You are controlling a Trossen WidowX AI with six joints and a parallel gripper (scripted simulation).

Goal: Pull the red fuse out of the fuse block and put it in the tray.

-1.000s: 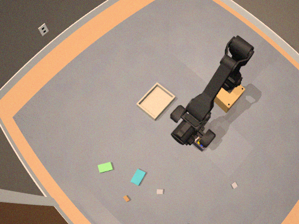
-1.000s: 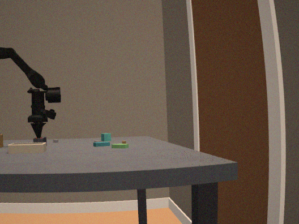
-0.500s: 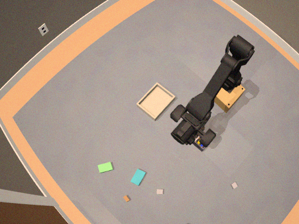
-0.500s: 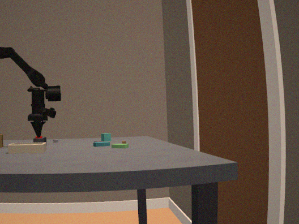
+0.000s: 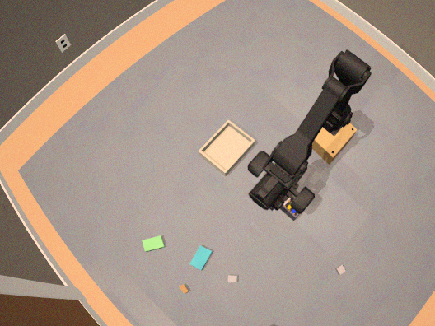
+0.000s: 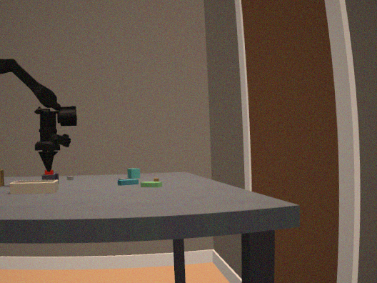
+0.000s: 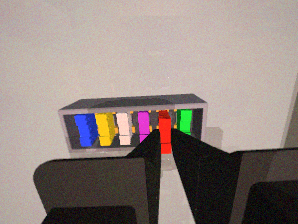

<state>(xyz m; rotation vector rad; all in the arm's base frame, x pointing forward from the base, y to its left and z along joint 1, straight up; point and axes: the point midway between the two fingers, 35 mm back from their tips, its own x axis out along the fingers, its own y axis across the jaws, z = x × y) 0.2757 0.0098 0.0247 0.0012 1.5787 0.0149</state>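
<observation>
My gripper tip is 20 cm to the left of the cream tray, 5 cm above it and 1 cm past it. The rest, counted from my gripper tip: small orange cube: 38 cm ahead, 4 cm below; then red fuse: 1 cm below; then green block: 34 cm ahead, 16 cm to the right, 4 cm below.
</observation>
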